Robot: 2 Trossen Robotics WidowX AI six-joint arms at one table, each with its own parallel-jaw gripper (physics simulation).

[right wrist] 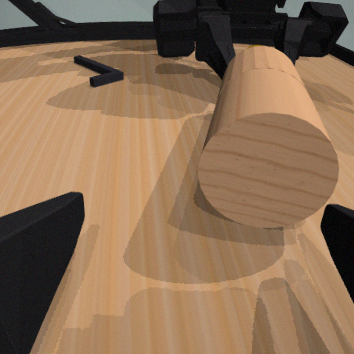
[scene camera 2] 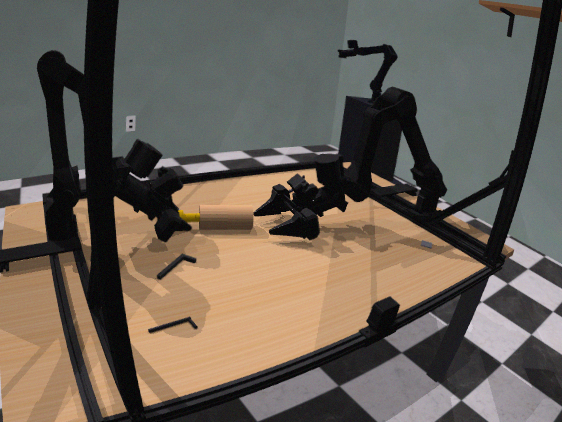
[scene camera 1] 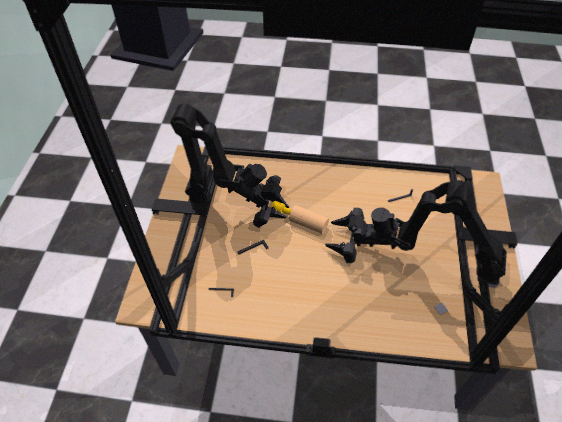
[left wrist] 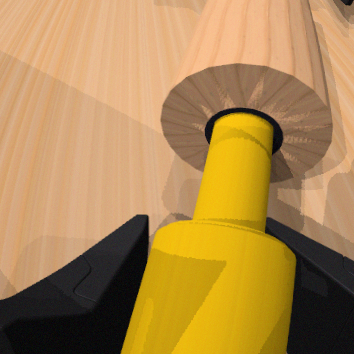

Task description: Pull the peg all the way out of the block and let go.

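Seen in the pictures: left gripper, fingertip midpoint: [scene camera 2: 188,224] [scene camera 1: 287,212] [left wrist: 202,227]; right gripper, fingertip midpoint: [right wrist: 207,211] [scene camera 2: 261,223] [scene camera 1: 328,233]; left arm's base, link origin: [scene camera 2: 62,236] [scene camera 1: 199,198]; right arm's base, link origin: [scene camera 2: 425,209] [scene camera 1: 487,274].
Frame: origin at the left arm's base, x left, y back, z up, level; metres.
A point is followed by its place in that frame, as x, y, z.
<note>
The yellow peg [scene camera 1: 280,206] @[0.030, -0.284, 0.024] [scene camera 2: 190,217] @[0.022, -0.306, 0.012] [left wrist: 215,290] @[0.037, -0.277, 0.025] has a thick handle and a thinner shaft that stands in the dark-rimmed hole of the block. The block [scene camera 1: 309,220] @[-0.003, -0.394, 0.030] [scene camera 2: 226,218] @[-0.009, -0.382, 0.019] [left wrist: 250,40] @[0.027, -0.340, 0.036] [right wrist: 270,170] @[0.006, -0.447, 0.013] is a light wooden cylinder lying lengthwise; whether it touches the table is hard to tell. My left gripper [scene camera 1: 286,211] @[0.039, -0.305, -0.013] [scene camera 2: 185,216] @[0.039, -0.305, -0.013] [left wrist: 202,227] @[0.039, -0.305, -0.013] is shut on the peg's thick handle. My right gripper [scene camera 1: 329,233] @[-0.018, -0.463, 0.004] [scene camera 2: 263,223] @[-0.018, -0.463, 0.004] [right wrist: 207,211] @[-0.018, -0.463, 0.004] is wide open and empty, just off the block's plain end, which shows between and beyond its fingers in the right wrist view.
Black L-shaped keys [scene camera 1: 260,243] @[-0.108, -0.259, -0.013] [scene camera 2: 170,266] @[-0.136, -0.231, -0.011] [right wrist: 107,70] @[-0.109, -0.259, -0.012] lie on the wooden table [scene camera 1: 280,310] @[-0.316, -0.392, -0.019] [scene camera 2: 280,320] @[-0.327, -0.382, -0.019]. A small grey square [scene camera 1: 440,308] @[-0.173, -0.849, -0.017] [scene camera 2: 426,244] @[-0.175, -0.848, -0.016] lies towards the right. A black box [scene camera 1: 321,346] @[-0.413, -0.540, 0.034] [scene camera 2: 383,312] @[-0.416, -0.520, 0.031] sits on the front frame rail.
</note>
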